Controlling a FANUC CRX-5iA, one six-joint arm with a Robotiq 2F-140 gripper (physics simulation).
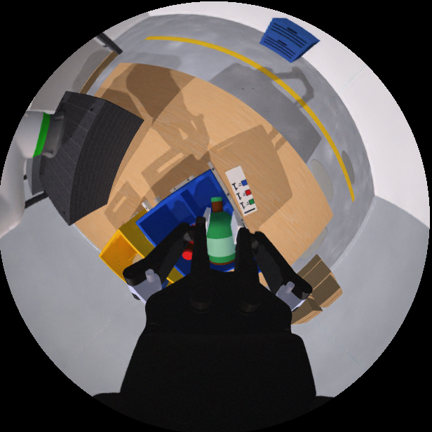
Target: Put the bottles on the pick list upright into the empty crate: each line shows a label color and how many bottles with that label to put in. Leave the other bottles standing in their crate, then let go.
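A bottle (220, 237) with a green label, a pale band, a brown neck and a green cap shows in the blue crate (167, 207), between the fingertips. My gripper (220, 216) is open around it, part way, and does not grip it. A red bottle (187, 255) shows left of the fingers, mostly hidden by the left finger. The yellow crate (117, 249) is at the left, partly hidden by the gripper; a pale thing shows in it. The pick list (241, 190) lies right of the blue crate, with blue, red and green marks; its counts are too small to read.
The wooden table (310, 215) carries the crates. A dark ribbed block (95, 155) stands at the left by a white arm part with a green ring. Cardboard boxes (320, 282) are at the lower right. A blue sign (290, 40) is at the upper right.
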